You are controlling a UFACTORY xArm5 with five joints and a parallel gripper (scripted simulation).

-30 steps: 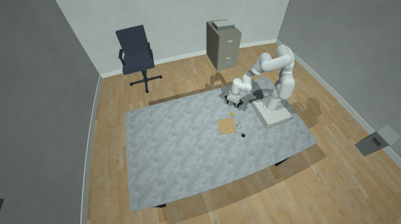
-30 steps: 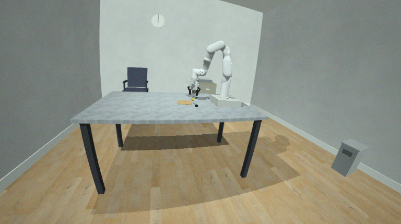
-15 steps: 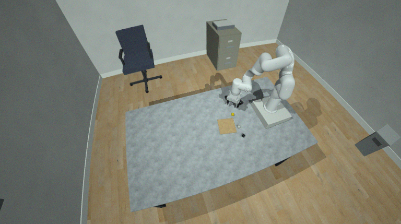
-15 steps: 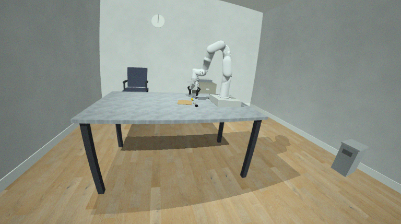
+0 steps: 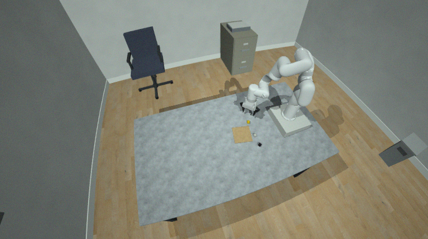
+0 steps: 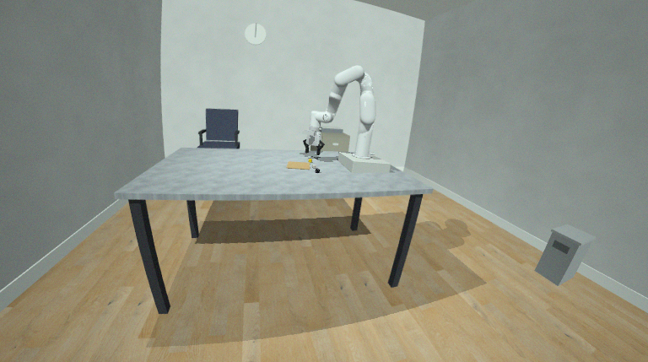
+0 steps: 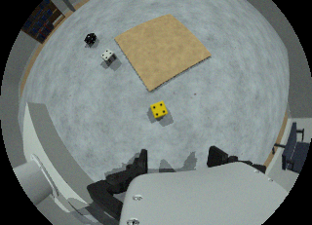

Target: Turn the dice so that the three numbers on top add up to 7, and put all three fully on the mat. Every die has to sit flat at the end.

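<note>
Now: the yellow die 3 cm ahead of my hand, 6 cm to the left of it and 4 cm below it. The rest, counted from my hand: white die (5 cm ahead, 20 cm to the left, 4 cm below); black die (6 cm ahead, 28 cm to the left, 4 cm below); tan mat (13 cm ahead, 14 cm to the left, 5 cm below).
</note>
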